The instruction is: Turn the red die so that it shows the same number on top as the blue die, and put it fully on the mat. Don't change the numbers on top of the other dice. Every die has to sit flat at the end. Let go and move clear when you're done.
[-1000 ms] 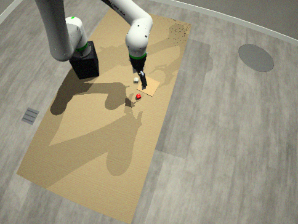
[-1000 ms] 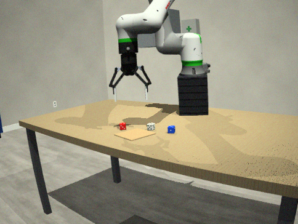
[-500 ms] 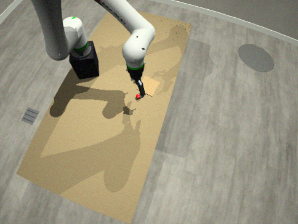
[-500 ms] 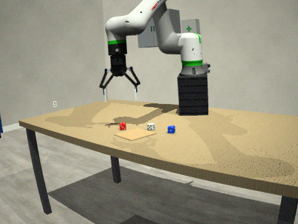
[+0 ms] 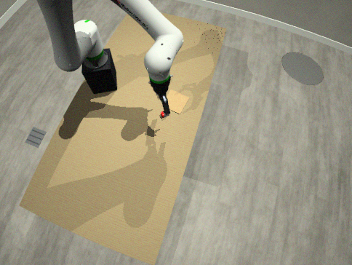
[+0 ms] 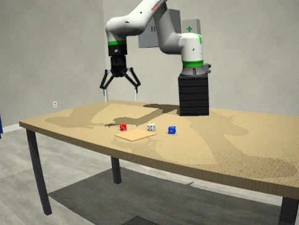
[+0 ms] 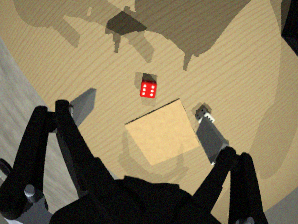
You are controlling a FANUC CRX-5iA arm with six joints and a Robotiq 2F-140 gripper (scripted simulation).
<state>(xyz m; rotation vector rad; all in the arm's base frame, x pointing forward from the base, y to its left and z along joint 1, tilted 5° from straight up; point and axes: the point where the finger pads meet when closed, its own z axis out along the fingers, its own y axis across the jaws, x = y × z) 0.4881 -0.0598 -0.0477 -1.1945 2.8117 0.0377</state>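
My hand is 140 mm above the red die. From my hand the other things lie so: blue die: 240 mm to the left, 140 mm below, 100 mm behind; then tan mat: 150 mm below, 120 mm to the left, 30 mm ahead; then white die: 140 mm below, 120 mm to the left, 80 mm behind.
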